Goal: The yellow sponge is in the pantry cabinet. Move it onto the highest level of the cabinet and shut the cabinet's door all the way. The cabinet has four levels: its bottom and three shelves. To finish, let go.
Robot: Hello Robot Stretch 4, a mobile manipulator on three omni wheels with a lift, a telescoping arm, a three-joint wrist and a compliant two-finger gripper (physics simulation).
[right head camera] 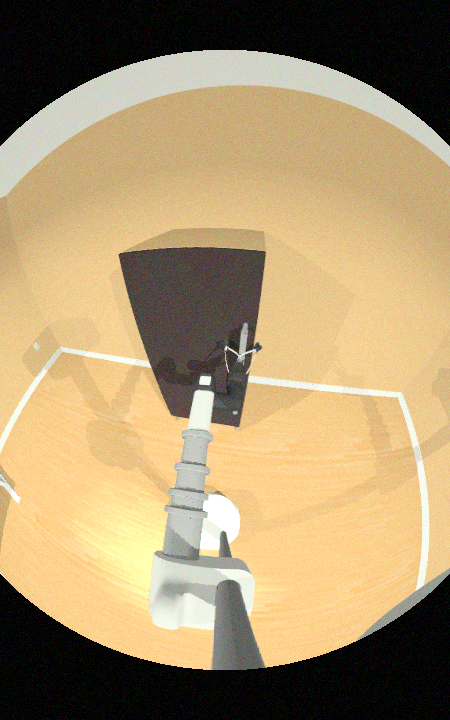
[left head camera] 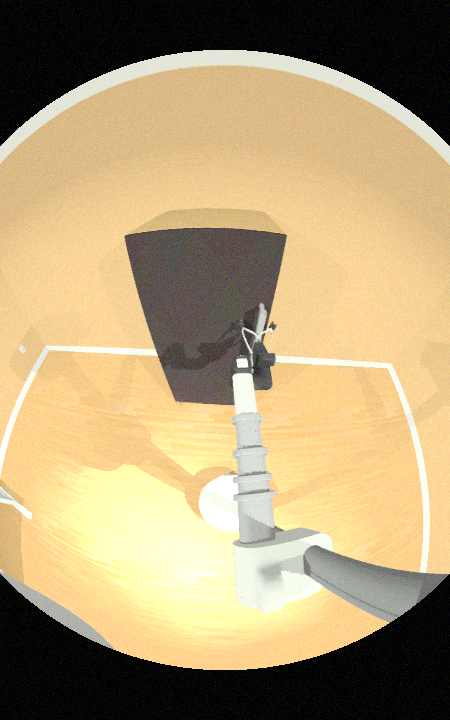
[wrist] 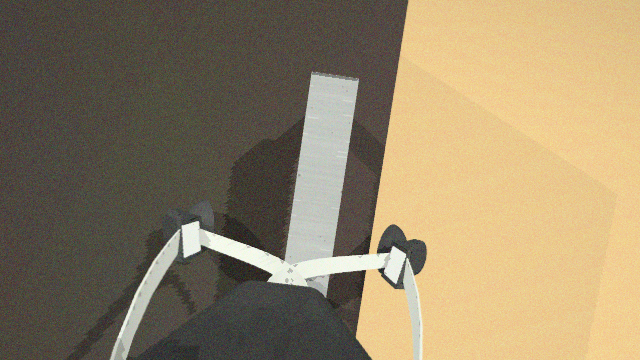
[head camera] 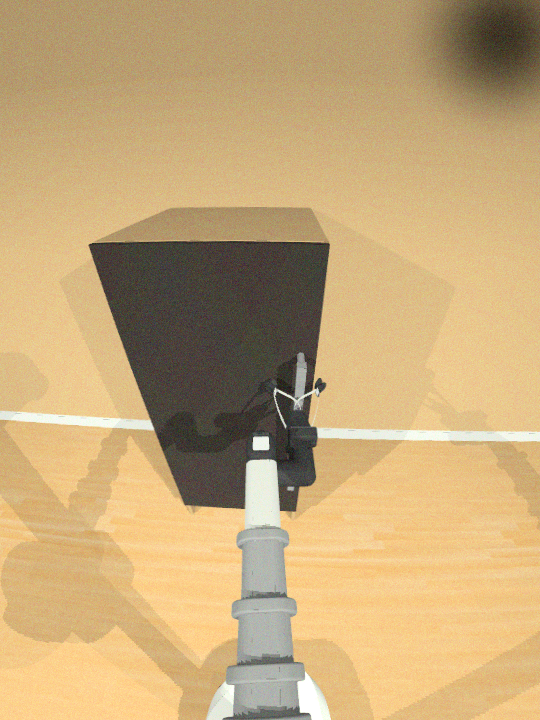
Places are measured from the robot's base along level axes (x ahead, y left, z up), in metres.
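Pixels of known places: gripper, fingertip midpoint: (left head camera: 255, 321) (head camera: 295, 380); robot's base at its link origin: (right head camera: 209, 519) (left head camera: 228, 501).
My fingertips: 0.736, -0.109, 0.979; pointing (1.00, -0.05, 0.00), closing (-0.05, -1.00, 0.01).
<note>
Ahead of a thing's pixels: the offset from my fingertips to its top centre, as dx, dy, dz. "spot": to the spot under its first point.
The pantry cabinet {spot: +0.242, +0.141, +0.393} (head camera: 244, 223) (left head camera: 206, 218) (right head camera: 212, 238) stands ahead. Its dark door (head camera: 203, 325) (left head camera: 196, 286) (right head camera: 185, 302) (wrist: 125, 100) covers the front and looks flush with it, with no gap showing. A long grey upright handle {spot: -0.068, +0.002, +0.085} (head camera: 299, 372) (left head camera: 261, 315) (right head camera: 244, 334) (wrist: 325, 150) is near the door's right edge. My gripper (head camera: 295, 386) (left head camera: 255, 325) (right head camera: 240, 346) (wrist: 297, 233) is open in front of the lower part of the handle, one fingertip on each side of it in the views. I cannot tell whether it touches. The yellow sponge does not show; the cabinet's inside is hidden.
My telescoping arm (head camera: 264, 564) (left head camera: 252, 451) (right head camera: 193, 451) reaches toward the lower right of the cabinet front. A tan wall stands behind the cabinet, with a white strip (head camera: 465, 435) (left head camera: 334, 362) (right head camera: 323, 387) along its foot. Shadows fall on the door, wall and floor.
</note>
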